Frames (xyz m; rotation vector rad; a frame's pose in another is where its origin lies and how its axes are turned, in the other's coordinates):
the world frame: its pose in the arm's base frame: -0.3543 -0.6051 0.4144 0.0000 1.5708 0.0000
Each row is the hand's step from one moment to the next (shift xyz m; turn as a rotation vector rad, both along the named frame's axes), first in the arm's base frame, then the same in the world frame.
Working: the arm's base frame: its pose in the world frame: 0.4144 0.6051 0.3543 0.0000 -1.5708 0.0000

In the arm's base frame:
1: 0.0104 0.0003 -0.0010 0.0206 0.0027 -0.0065
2: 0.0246 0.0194 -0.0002 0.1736 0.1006 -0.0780
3: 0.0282 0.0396 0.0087 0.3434 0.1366 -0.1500
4: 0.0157 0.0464 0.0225 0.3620 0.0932 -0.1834
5: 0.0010 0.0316 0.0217 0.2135 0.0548 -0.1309
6: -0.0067 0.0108 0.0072 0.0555 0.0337 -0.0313
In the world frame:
1: 0.0010 0.0003 0.0104 0.0065 0.0027 0.0206
2: 0.0002 0.0194 0.0246 0.0780 0.1006 0.1736
3: -0.0087 0.0396 0.0282 0.1500 0.1366 0.3434
4: -0.0225 0.0464 0.0157 0.1834 0.0932 0.3620
5: -0.0217 0.0316 0.0010 0.1309 0.0548 0.2135
6: -0.0072 0.0108 -0.0067 0.0313 0.0337 0.0555

